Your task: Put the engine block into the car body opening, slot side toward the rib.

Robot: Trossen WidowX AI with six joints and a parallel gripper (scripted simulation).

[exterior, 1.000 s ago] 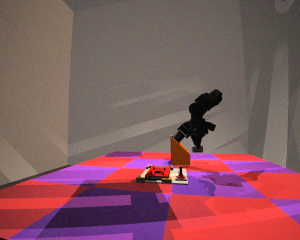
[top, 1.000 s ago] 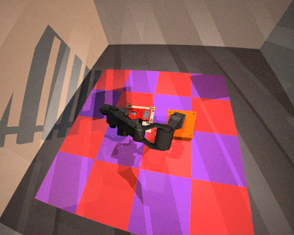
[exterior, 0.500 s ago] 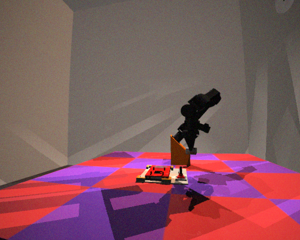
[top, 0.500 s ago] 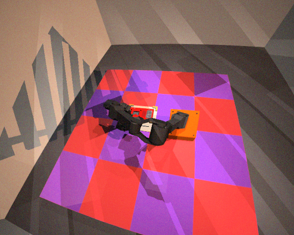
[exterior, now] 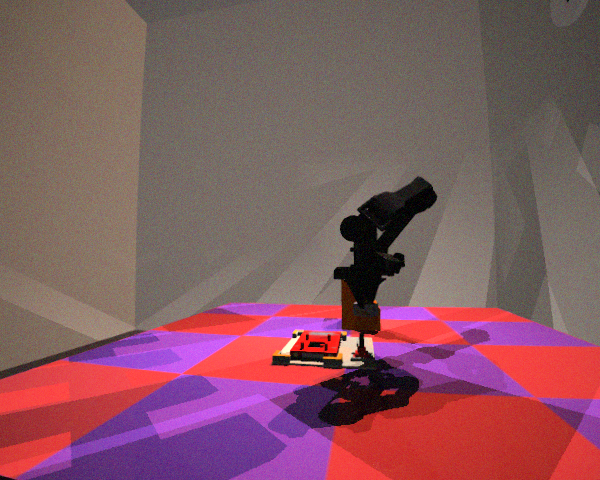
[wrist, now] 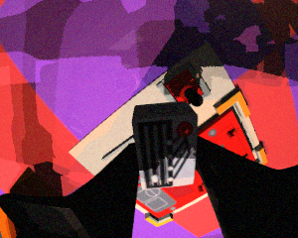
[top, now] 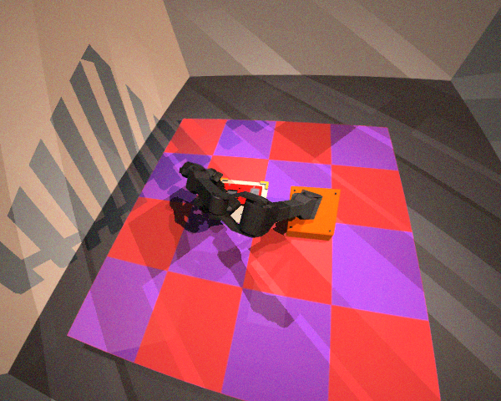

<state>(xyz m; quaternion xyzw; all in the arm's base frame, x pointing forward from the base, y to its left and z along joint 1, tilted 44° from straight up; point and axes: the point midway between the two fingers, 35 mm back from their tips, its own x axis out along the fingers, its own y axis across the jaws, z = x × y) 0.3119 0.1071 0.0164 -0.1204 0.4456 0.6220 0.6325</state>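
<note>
Now: the stand 80 mm below my gripper tip, 40 mm ahead of it and 10 mm to the right of it. Round my gripper tip: engine block: 10 mm below.
</note>
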